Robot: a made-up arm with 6 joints. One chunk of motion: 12 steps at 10 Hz.
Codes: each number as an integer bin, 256 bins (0 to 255) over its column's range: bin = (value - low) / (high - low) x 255, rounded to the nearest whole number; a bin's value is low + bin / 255 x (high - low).
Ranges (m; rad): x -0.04..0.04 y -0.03..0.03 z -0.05..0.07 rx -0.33..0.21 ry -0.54..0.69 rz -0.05..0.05
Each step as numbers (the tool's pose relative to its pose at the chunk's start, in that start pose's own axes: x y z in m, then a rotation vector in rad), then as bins.
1 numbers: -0.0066 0.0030 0.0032 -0.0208 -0.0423 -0.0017
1 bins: 106 140 113 146 103 123
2 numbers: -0.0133 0.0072 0.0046 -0.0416 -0.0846 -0.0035
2 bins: 85 158 116 136 94 119
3 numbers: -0.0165 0.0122 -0.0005 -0.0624 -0.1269 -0.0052
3 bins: 75 179 105 126 86 114
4 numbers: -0.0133 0.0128 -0.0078 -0.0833 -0.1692 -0.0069
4 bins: 85 182 90 116 77 110
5 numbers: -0.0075 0.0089 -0.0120 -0.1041 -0.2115 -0.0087
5 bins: 104 165 81 107 68 105
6 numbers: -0.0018 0.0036 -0.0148 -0.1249 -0.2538 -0.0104
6 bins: 122 143 75 97 59 101
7 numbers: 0.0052 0.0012 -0.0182 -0.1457 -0.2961 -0.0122
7 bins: 144 133 68 87 51 96
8 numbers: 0.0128 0.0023 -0.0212 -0.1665 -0.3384 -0.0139
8 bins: 168 137 61 77 42 92
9 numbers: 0.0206 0.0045 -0.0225 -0.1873 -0.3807 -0.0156
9 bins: 193 147 58 67 33 88
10 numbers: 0.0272 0.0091 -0.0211 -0.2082 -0.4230 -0.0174
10 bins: 214 166 61 58 24 83
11 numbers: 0.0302 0.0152 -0.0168 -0.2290 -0.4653 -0.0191
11 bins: 224 192 71 48 15 79
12 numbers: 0.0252 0.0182 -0.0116 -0.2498 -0.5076 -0.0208
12 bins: 208 205 82 38 7 74
